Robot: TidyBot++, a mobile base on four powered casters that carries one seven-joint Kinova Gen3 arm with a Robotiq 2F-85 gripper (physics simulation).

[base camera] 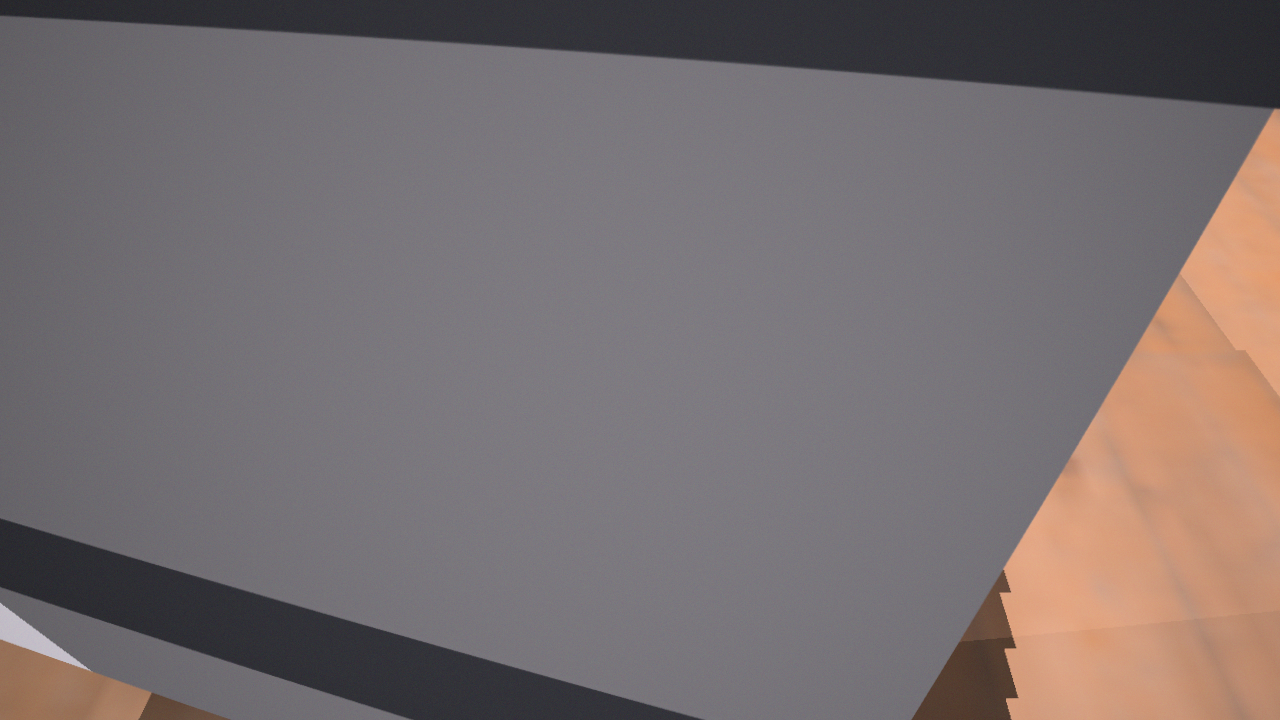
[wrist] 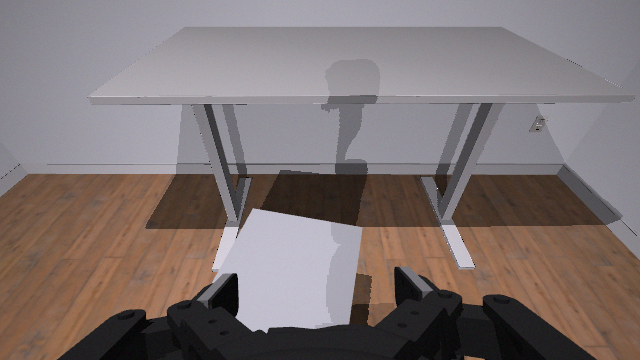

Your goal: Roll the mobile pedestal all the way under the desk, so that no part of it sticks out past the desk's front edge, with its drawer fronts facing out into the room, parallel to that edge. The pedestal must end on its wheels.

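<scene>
The mobile pedestal [base camera: 581, 313] [wrist: 290, 260] stands upright below my gripper, in front of the desk [wrist: 240, 65]. In the wrist view its white top is turned askew to the desk's front edge, and its far left corner overlaps the view of the left desk foot; whether they touch I cannot tell. In the base camera view its grey drawer fronts and dark gaps fill most of the picture, slanted and very close. Its wheels are hidden. My gripper [wrist: 316, 287] is open and empty, with the white top seen beyond and between its fingers.
The desk's left foot [wrist: 224, 250] and right foot [wrist: 459, 250] stand on the wood floor, with an opening between the legs. The back wall [wrist: 290, 135] is behind the desk, with an outlet [wrist: 538, 123] at the right. A side wall rises at the far right.
</scene>
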